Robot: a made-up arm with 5 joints.
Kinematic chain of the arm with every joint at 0, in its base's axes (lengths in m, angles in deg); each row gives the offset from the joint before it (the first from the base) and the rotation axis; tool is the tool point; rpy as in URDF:
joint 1: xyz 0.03 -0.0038 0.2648 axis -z
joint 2: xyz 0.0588 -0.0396 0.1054 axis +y
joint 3: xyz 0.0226 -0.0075 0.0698 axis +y
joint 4: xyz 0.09 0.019 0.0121 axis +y
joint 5: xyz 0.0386 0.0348 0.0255 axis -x
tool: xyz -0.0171 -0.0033 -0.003 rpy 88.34 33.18 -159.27
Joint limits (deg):
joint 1: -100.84..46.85
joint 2: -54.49..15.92
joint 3: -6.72..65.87
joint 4: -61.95..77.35
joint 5: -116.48..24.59
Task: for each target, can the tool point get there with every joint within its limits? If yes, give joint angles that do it. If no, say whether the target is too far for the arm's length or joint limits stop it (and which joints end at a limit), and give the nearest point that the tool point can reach.
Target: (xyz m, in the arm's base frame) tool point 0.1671 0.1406 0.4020
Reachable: yes | joints -45.47 4.56 29.33 4.52 -1.62
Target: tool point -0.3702 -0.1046 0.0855
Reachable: no: too far | nearest point -0.0019 0.1051 0.3138 | short by 0.481 m
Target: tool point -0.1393 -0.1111 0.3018
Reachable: no: joint limits stop it (at a limit: joint 1, joint 2, joint 3, joint 4, joint 5) | nearest point 0.1091 -0.0846 0.3136 | short by 0.250 m
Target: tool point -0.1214 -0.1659 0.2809
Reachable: no: joint limits stop it (at a limit: joint 1, joint 2, joint 3, joint 4, joint 5) | nearest point 0.1091 -0.0846 0.3136 | short by 0.247 m
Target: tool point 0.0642 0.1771 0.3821
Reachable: yes | joints -77.78 -2.59 38.28 41.45 -24.02
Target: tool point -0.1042 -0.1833 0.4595
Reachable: no: joint limits stop it (at a limit: joint 1, joint 2, joint 4, joint 5) | nearest point 0.0801 -0.0537 0.4993 | short by 0.229 m
